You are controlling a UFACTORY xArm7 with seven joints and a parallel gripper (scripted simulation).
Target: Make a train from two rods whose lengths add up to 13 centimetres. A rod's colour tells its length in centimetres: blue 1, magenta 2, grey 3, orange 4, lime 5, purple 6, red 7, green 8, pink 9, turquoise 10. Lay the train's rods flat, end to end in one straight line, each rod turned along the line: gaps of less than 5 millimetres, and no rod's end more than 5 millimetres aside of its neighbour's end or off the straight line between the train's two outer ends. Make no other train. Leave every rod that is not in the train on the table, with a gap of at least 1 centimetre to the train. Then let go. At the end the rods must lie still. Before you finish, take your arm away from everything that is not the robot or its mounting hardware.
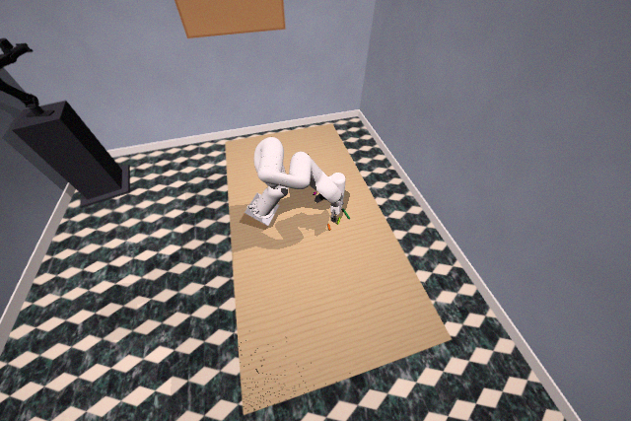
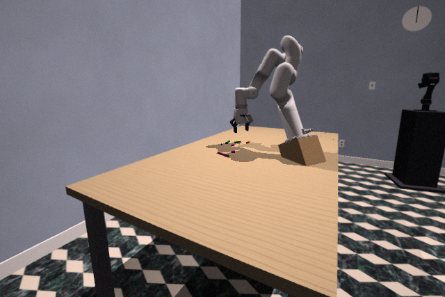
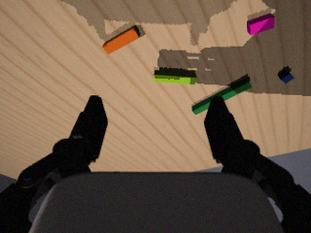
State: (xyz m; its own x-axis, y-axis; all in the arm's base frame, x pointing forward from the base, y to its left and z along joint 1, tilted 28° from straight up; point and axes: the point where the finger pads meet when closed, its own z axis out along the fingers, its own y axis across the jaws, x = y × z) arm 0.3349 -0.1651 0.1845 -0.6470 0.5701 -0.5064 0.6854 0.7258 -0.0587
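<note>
Now: the orange rod 5 cm behind my hand, 1 cm to the right of it and 8 cm below it. From my hand the other things lie so: blue rod: 11 cm ahead, 10 cm to the left, 8 cm below; then green rod: 9 cm ahead, 2 cm to the left, 8 cm below; then lime rod: 3 cm ahead, 8 cm below.
</note>
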